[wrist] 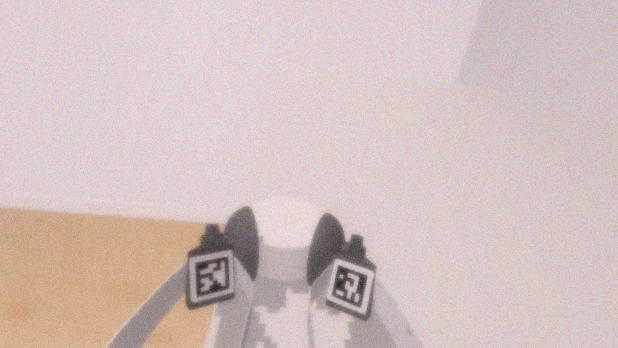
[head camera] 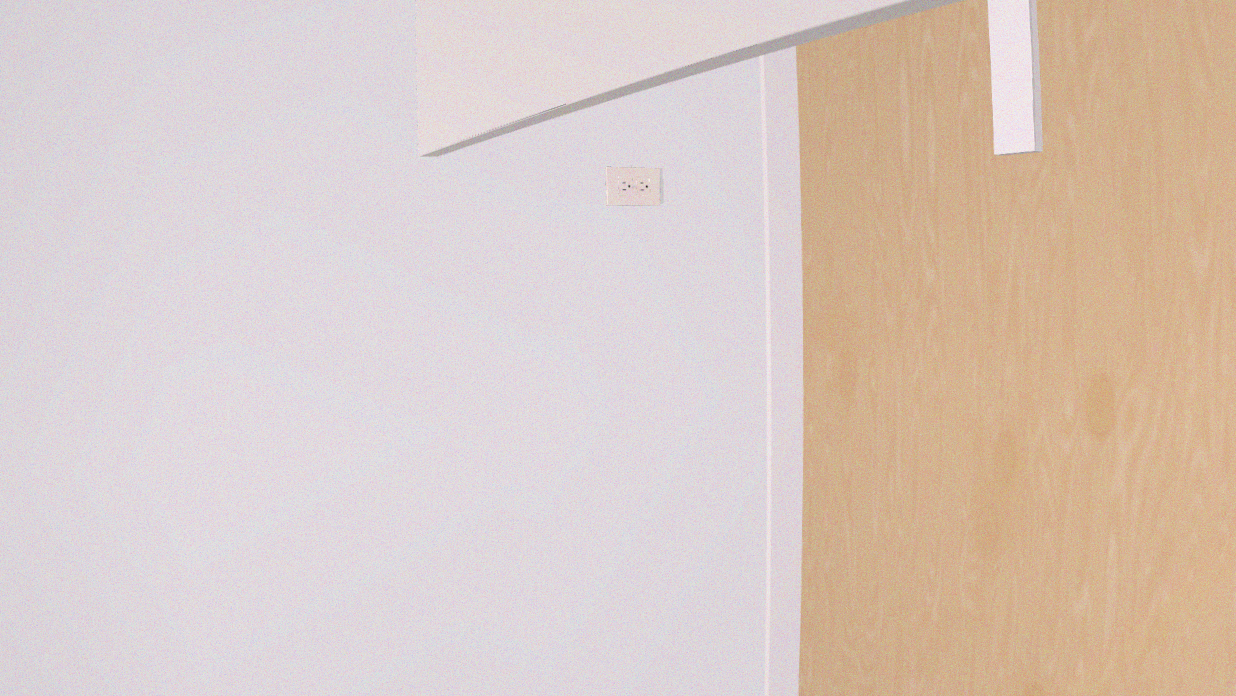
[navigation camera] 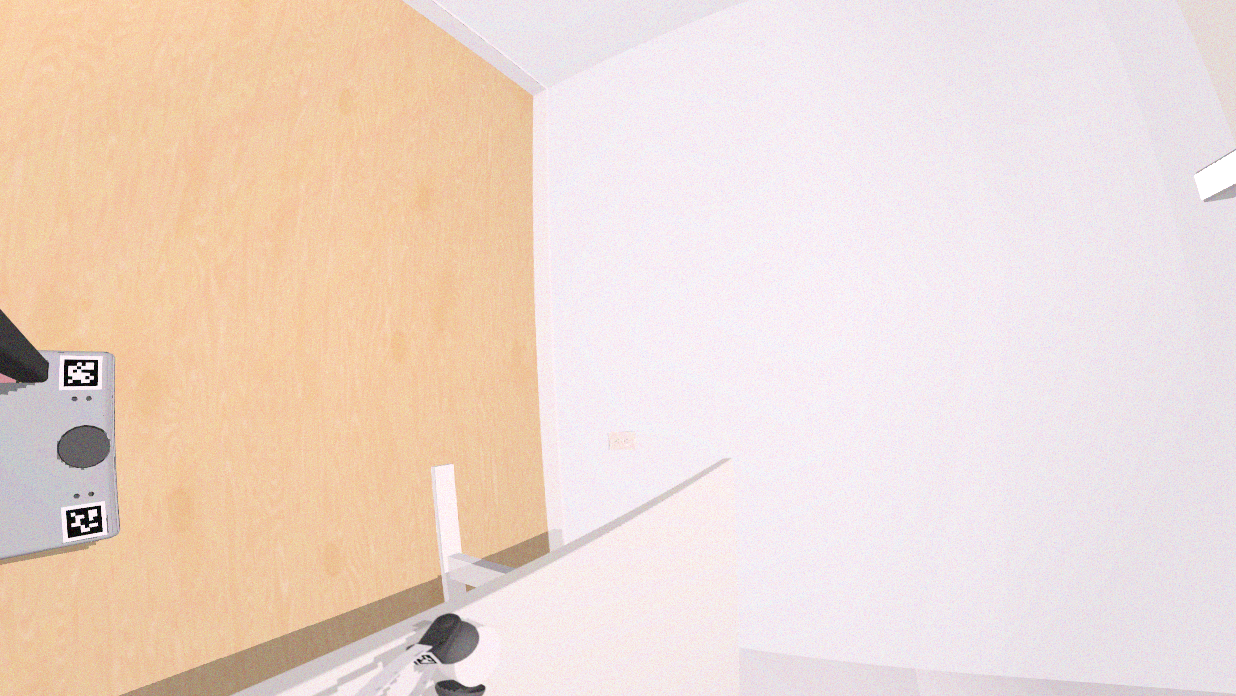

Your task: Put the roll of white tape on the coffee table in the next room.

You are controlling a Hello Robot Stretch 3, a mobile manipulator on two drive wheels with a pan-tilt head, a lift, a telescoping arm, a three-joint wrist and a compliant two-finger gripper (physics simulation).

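Seen in the pictures: gripper, fingertip midpoint: (wrist: pixel 285 235) (navigation camera: pixel 468 653); robot's base, origin of the base link: (navigation camera: pixel 83 442).
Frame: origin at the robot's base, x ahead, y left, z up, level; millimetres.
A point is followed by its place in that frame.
Note:
My gripper (navigation camera: pixel 458 668) @(x 229, y -159, z 963 mm) (wrist: pixel 285 235) @(x 229, y -159, z 963 mm) is shut on the roll of white tape (navigation camera: pixel 489 654) @(x 242, y -164, z 974 mm) (wrist: pixel 287 220) @(x 229, y -160, z 974 mm). In the wrist view the pale roll sits between the two dark finger pads, its round face up. The gripper is over or near a white table top (head camera: pixel 622 47) @(x 606, y -164, z 950 mm) (navigation camera: pixel 640 587) @(x 549, y -244, z 950 mm) (wrist: pixel 475 225) @(x 268, y -314, z 950 mm); its height above it is hard to tell. In the navigation view the fingers are at the bottom edge, and the lower finger is partly cut off. The gripper does not show in the head view. I cannot tell any table here to be the coffee table.
A white table leg (head camera: pixel 1013 77) (navigation camera: pixel 445 518) stands on the wood floor (head camera: pixel 994 345) @(x 987, y 139, z 0 mm) (navigation camera: pixel 259 259) @(x 348, y 438, z 1 mm). A pale wall (head camera: pixel 345 389) @(x 1484, y 159, z 947 mm) (navigation camera: pixel 864 302) @(x 1487, y 244, z 1314 mm) with an outlet (head camera: pixel 634 185) @(x 1470, y -163, z 400 mm) (navigation camera: pixel 621 440) @(x 1470, y -159, z 398 mm) runs behind the table. My grey base (navigation camera: pixel 30 458) @(x -67, y -12, z 160 mm) shows at the left.

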